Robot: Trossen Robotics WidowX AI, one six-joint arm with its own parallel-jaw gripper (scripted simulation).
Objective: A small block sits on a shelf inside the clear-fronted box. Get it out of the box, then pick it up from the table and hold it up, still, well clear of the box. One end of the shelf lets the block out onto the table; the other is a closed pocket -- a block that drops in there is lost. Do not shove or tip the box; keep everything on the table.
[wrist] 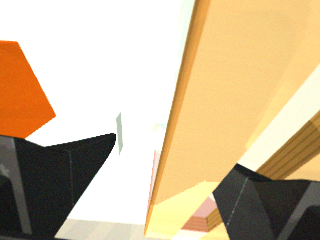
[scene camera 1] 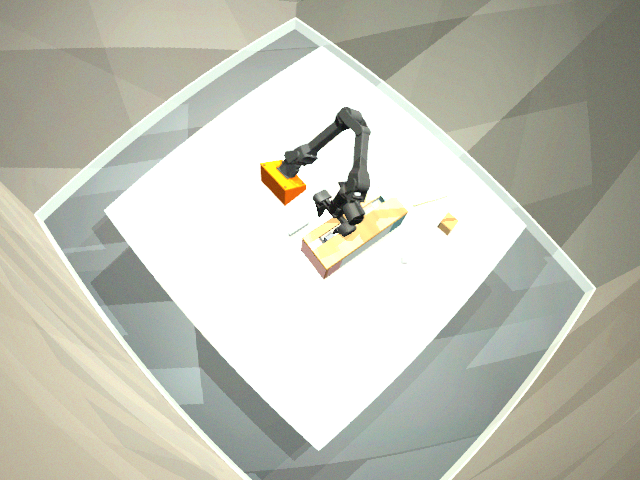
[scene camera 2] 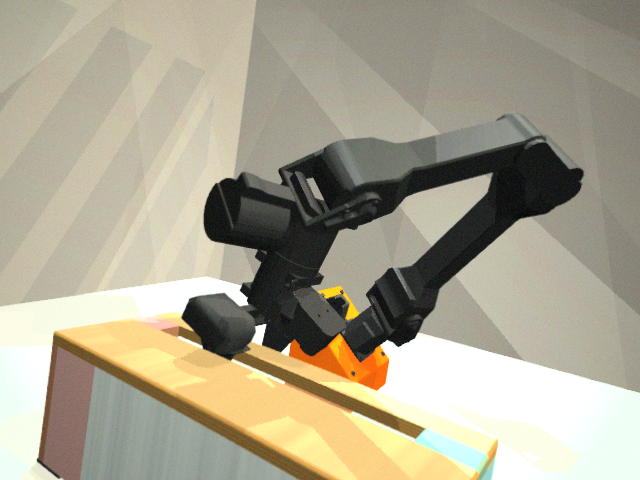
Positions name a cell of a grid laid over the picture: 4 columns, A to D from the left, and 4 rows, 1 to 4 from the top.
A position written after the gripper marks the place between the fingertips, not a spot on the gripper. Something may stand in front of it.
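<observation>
The gripper (scene camera 2: B4) appears in the scene, and scene camera 1 (scene camera 1: C2) shows it too, as does the wrist view (wrist: B3).
</observation>
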